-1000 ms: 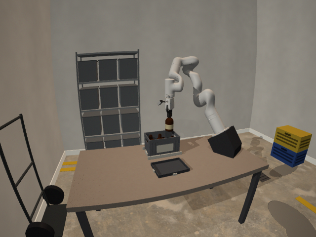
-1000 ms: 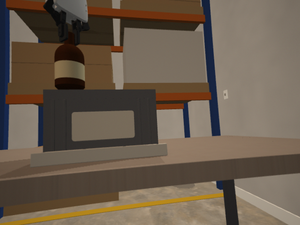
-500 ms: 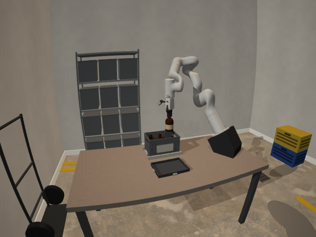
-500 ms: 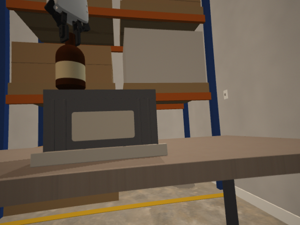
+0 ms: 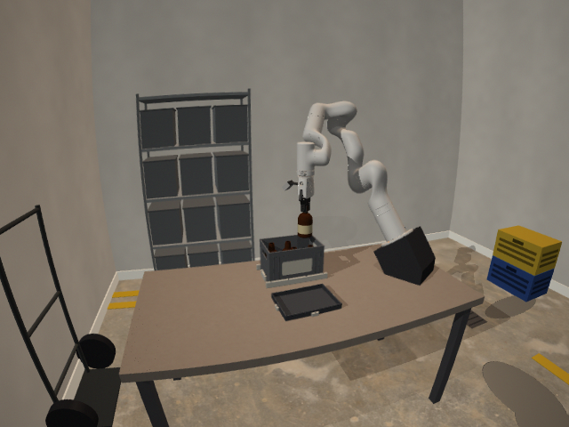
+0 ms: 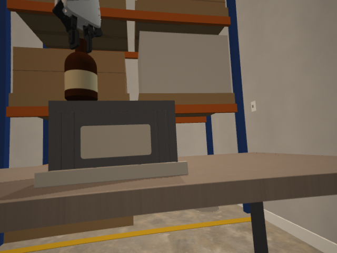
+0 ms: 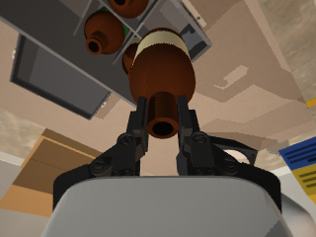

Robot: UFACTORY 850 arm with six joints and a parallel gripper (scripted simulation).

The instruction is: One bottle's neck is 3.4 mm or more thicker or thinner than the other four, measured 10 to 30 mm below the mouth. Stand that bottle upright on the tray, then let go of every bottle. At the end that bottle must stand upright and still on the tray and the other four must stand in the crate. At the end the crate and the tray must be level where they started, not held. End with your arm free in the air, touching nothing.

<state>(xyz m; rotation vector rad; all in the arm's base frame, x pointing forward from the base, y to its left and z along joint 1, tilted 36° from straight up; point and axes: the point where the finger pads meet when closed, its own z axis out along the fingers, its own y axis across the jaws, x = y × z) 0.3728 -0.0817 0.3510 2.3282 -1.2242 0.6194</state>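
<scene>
My gripper is now 70 mm above the bottle. Round my hand: black tray 320 mm below, 280 mm to the left, 180 mm ahead; dark grey crate 250 mm below, 90 mm ahead, 10 mm to the left.
</scene>
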